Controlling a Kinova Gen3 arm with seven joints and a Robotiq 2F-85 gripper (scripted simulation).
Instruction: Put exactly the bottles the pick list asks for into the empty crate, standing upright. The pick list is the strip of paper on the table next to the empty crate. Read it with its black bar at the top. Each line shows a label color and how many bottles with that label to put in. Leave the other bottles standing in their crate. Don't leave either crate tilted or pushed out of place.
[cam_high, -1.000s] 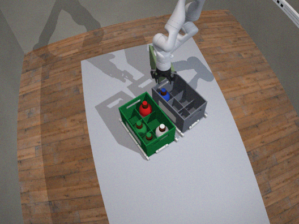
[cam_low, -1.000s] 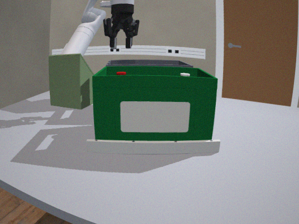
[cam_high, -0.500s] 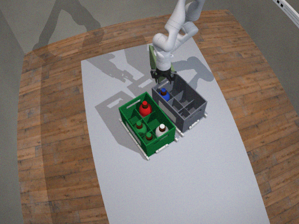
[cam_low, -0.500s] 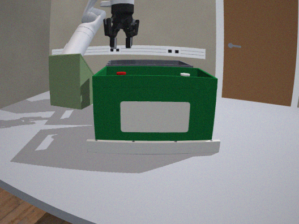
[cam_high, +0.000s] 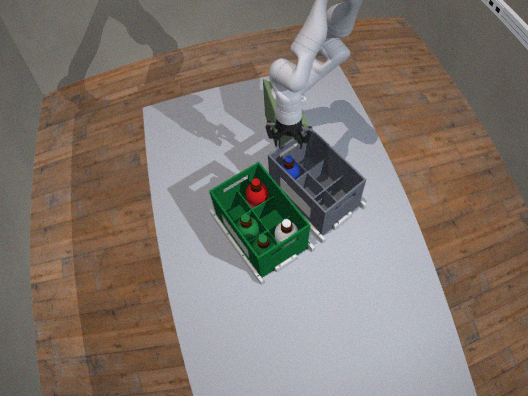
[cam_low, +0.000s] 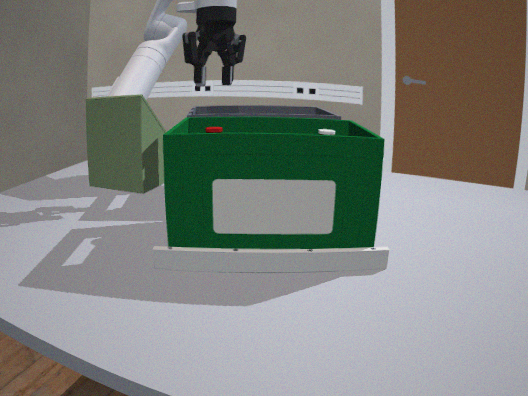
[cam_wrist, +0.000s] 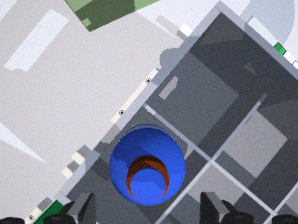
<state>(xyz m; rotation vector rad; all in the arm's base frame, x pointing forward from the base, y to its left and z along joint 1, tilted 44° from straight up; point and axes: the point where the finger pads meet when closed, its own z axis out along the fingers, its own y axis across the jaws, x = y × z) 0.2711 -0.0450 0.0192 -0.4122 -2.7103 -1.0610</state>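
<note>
The white-label bottle is 23 cm ahead of my hand, 15 cm below it and 5 cm to the right of it. Also, from my hand: grey crate: 16 cm below, 8 cm to the left, 6 cm ahead; then blue-label bottle: 15 cm below; then red-label bottle: 15 cm below, 12 cm to the right, 7 cm ahead.
</note>
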